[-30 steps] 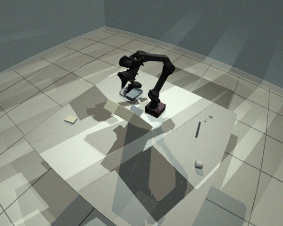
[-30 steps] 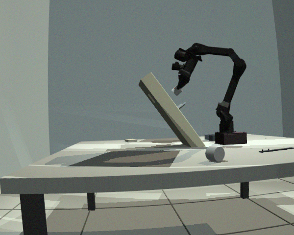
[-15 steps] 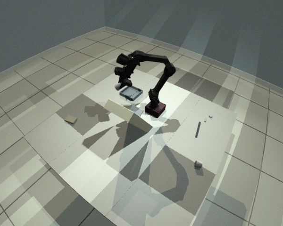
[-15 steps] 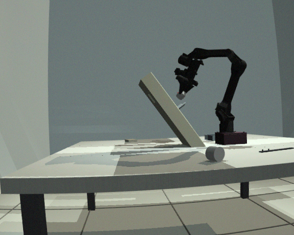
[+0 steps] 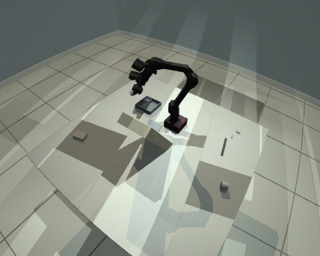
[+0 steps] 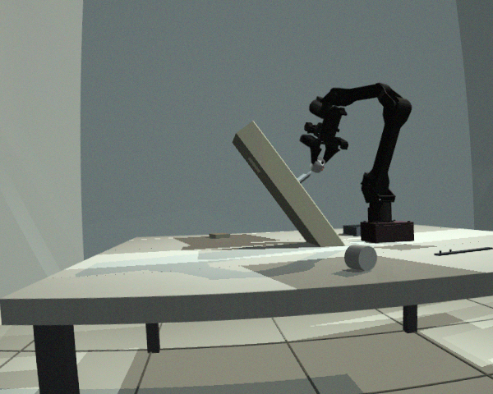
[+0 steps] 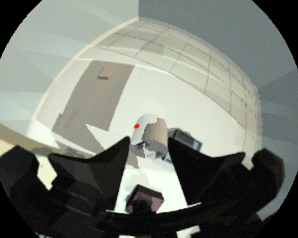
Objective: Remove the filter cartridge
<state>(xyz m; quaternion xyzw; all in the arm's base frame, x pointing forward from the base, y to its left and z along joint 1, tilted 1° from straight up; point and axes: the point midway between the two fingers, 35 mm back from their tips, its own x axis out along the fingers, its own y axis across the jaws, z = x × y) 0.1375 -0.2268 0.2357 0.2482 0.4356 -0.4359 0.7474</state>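
My gripper tip is 19 cm past the tray, 4 cm to the left of it and 26 cm above it. Round my gripper tip: round filter cartridge: right at my gripper tip; then tan pad: 37 cm ahead, 20 cm to the right, 26 cm below.
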